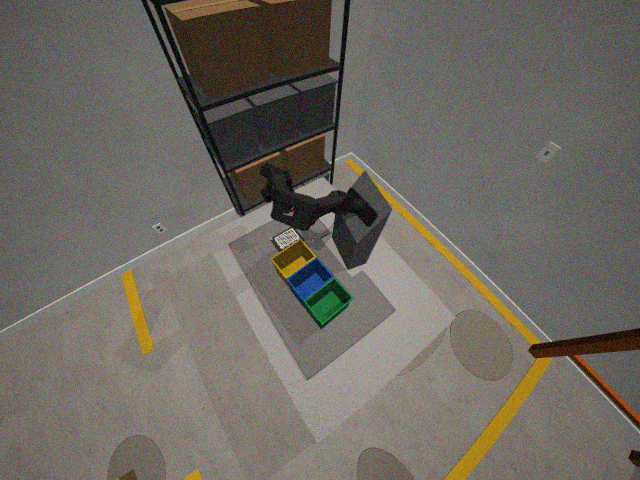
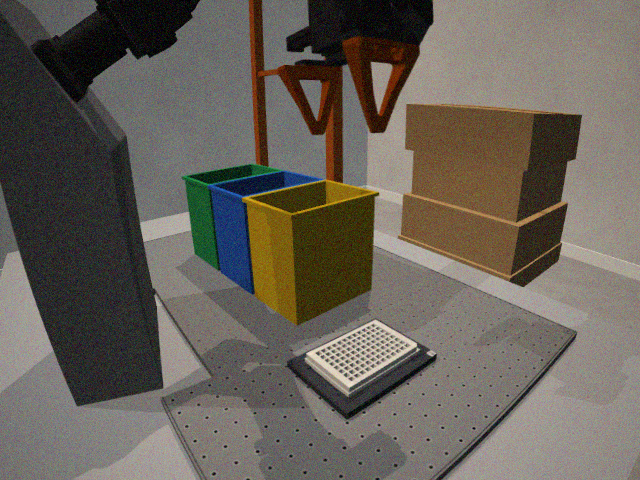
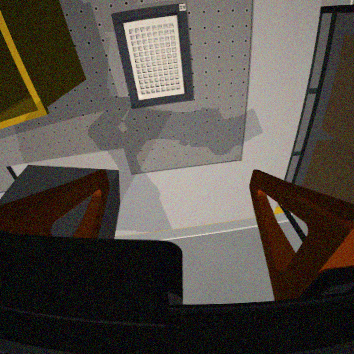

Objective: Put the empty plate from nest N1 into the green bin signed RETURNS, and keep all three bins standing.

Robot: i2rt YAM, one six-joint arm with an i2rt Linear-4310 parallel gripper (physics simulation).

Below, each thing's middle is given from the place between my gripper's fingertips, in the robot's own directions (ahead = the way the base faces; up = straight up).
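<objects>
Positions from my hand: blue bin (image 2: 230, 214) 32 cm to the left, 14 cm ahead, 21 cm below; yellow bin (image 2: 311, 245) 19 cm to the left, 13 cm ahead, 21 cm below; dark nest (image 2: 375, 391) 29 cm below, 4 cm ahead; white plate (image 2: 352, 362) 28 cm below, 4 cm ahead.
</objects>
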